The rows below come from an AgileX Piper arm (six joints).
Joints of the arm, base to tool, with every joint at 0 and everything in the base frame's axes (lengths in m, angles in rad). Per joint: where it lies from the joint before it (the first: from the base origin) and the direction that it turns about. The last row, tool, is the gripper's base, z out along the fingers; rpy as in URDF.
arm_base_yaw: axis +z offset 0 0 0.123
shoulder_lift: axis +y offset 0 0 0
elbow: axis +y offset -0.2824 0 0.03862
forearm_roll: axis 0.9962 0 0.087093 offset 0.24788 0 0.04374
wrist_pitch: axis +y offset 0 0 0
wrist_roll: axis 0.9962 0 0.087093 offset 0.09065 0 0.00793
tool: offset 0 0 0 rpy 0 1.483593 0
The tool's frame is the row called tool.
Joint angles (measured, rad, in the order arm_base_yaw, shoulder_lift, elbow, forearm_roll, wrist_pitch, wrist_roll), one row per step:
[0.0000, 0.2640, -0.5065, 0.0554, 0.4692, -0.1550]
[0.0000, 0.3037, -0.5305, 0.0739, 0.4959, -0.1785]
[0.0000, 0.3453, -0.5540, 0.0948, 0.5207, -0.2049]
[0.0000, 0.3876, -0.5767, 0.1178, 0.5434, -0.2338]
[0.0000, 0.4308, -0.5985, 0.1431, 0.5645, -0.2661]
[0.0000, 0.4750, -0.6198, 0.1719, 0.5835, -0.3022]
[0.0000, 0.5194, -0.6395, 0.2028, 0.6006, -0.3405]
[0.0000, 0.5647, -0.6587, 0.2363, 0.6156, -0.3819]
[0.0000, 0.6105, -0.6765, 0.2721, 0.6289, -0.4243]
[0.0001, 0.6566, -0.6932, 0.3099, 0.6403, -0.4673]
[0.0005, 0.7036, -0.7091, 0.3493, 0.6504, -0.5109]
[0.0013, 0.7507, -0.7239, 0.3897, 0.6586, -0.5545]
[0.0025, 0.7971, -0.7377, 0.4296, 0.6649, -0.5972]
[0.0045, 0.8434, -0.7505, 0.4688, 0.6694, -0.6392]
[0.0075, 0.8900, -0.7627, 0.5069, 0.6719, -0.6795]
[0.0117, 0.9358, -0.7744, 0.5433, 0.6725, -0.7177]
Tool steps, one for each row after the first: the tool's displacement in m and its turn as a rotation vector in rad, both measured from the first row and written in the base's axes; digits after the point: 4 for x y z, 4 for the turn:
[0.0056, 0.0009, 0.0030, -0.0062, 0.0416, 0.0112]
[0.0118, 0.0020, 0.0056, -0.0128, 0.0834, 0.0248]
[0.0184, 0.0033, 0.0080, -0.0195, 0.1240, 0.0405]
[0.0255, 0.0047, 0.0099, -0.0271, 0.1640, 0.0588]
[0.0331, 0.0063, 0.0116, -0.0346, 0.2025, 0.0801]
[0.0410, 0.0081, 0.0126, -0.0416, 0.2399, 0.1035]
[0.0494, 0.0100, 0.0133, -0.0484, 0.2753, 0.1293]
[0.0581, 0.0121, 0.0134, -0.0531, 0.3095, 0.1567]
[0.0671, 0.0143, 0.0130, -0.0556, 0.3418, 0.1853]
[0.0765, 0.0166, 0.0120, -0.0561, 0.3731, 0.2152]
[0.0861, 0.0191, 0.0105, -0.0547, 0.4023, 0.2455]
[0.0956, 0.0215, 0.0085, -0.0521, 0.4289, 0.2751]
[0.1052, 0.0240, 0.0060, -0.0488, 0.4538, 0.3043]
[0.1150, 0.0265, 0.0030, -0.0442, 0.4771, 0.3325]
[0.1246, 0.0292, -0.0004, -0.0391, 0.4981, 0.3593]

